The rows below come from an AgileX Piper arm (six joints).
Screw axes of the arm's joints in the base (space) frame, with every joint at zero. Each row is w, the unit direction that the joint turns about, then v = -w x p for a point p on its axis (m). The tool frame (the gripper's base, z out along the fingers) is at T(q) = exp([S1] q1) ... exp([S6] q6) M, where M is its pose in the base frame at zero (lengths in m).
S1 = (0, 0, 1, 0.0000, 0.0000, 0.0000)
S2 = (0, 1, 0, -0.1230, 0.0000, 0.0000)
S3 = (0, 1, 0, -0.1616, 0.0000, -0.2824)
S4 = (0.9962, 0, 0.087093, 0.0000, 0.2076, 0.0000)
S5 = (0, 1, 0, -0.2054, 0.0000, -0.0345)
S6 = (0.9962, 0, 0.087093, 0.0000, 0.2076, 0.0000)
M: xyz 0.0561 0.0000 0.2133 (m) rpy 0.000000 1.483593 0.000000 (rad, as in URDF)
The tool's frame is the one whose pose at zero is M.
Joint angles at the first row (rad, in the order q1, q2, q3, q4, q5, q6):
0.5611, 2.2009, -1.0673, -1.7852, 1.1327, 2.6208
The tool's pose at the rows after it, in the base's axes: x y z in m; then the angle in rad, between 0 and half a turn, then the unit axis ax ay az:
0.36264 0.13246 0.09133 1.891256 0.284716 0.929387 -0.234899
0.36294 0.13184 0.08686 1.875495 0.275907 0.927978 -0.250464
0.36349 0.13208 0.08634 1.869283 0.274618 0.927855 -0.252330
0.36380 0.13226 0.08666 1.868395 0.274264 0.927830 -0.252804
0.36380 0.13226 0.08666 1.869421 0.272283 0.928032 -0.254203
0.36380 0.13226 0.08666 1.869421 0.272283 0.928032 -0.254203
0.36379 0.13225 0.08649 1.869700 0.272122 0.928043 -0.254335
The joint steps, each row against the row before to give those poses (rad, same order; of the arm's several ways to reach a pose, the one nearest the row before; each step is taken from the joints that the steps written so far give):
0.0015, 0.0289, -0.0063, -0.0179, 0.0346, 0.0000
0.0000, 0.0203, -0.0022, -0.0142, 0.0287, 0.0004
0.0000, 0.0043, -0.0026, -0.0050, 0.0062, 0.0017
0.0000, 0.0000, -0.0016, 0.0000, 0.0006, -0.0021
0.0000, 0.0000, 0.0000, 0.0000, 0.0000, -0.0041
0.0000, 0.0000, 0.0000, 0.0000, 0.0000, 0.0000
0.0000, 0.0004, 0.0000, 0.0000, 0.0000, 0.0000

